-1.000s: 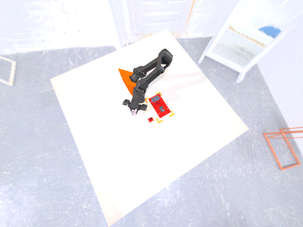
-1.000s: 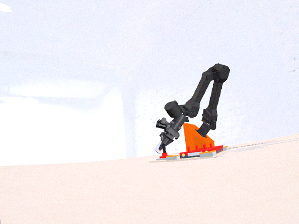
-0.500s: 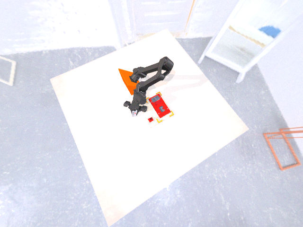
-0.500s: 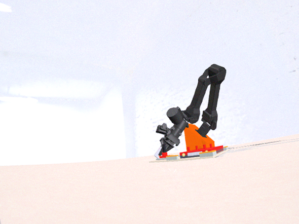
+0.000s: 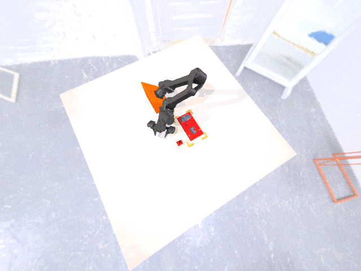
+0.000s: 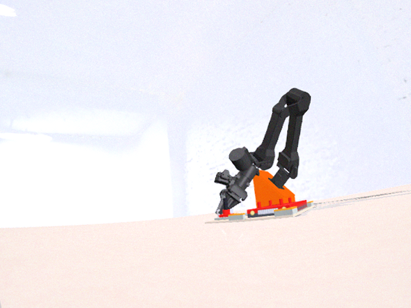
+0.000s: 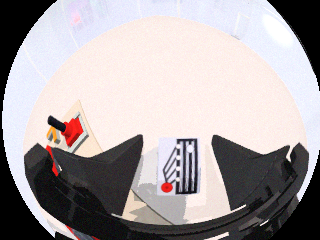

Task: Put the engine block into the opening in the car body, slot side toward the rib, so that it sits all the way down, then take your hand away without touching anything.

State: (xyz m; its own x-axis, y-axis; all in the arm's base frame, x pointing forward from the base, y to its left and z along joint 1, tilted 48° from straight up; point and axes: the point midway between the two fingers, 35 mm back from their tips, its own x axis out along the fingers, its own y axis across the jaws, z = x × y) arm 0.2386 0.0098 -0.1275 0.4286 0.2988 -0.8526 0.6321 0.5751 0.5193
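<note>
Right now my gripper tip is 2 cm past the engine block and 1 cm to the right of it.
</note>
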